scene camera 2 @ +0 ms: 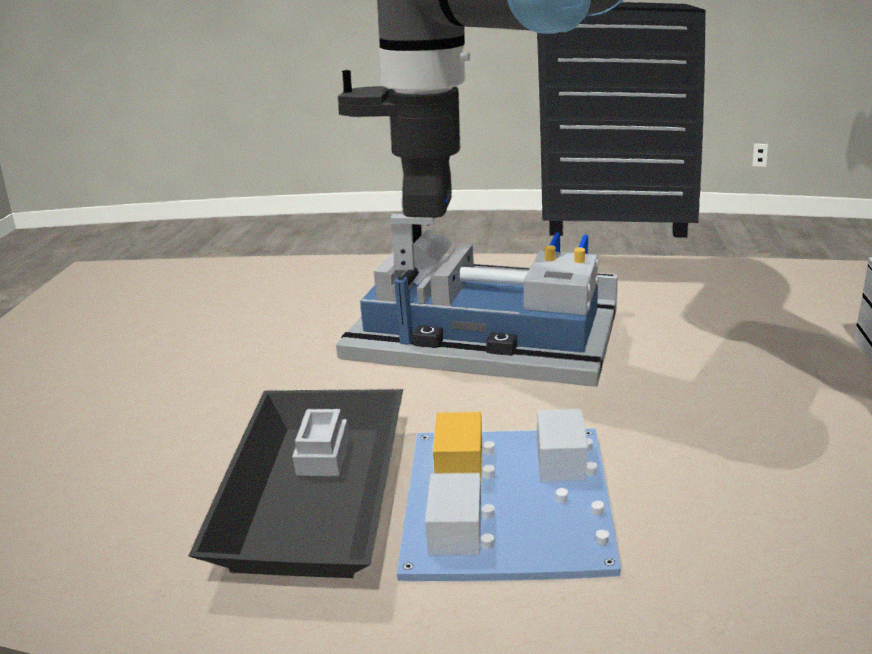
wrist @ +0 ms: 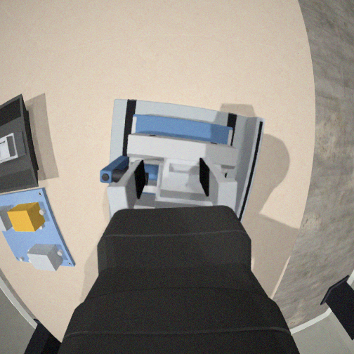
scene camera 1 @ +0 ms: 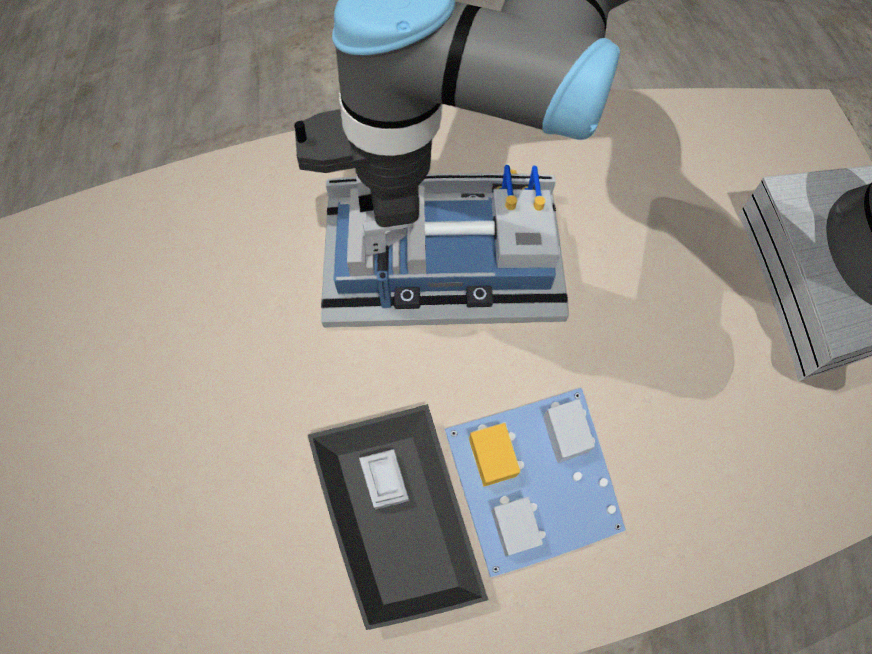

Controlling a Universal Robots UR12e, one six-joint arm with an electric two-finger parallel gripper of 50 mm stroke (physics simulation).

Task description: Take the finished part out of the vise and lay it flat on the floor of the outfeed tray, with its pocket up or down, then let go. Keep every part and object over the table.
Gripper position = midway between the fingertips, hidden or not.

In view: my gripper [scene camera 2: 409, 258], a brass block [scene camera 2: 457, 448], a blue plate [scene camera 2: 535, 538] and a blue post [scene camera 2: 405, 331].
The brass block also shows in scene camera 1 [scene camera 1: 492, 448]. My gripper shows as well in the wrist view [wrist: 171, 170] and in scene camera 1 [scene camera 1: 372, 228]. The blue plate is seen too in scene camera 1 [scene camera 1: 573, 514].
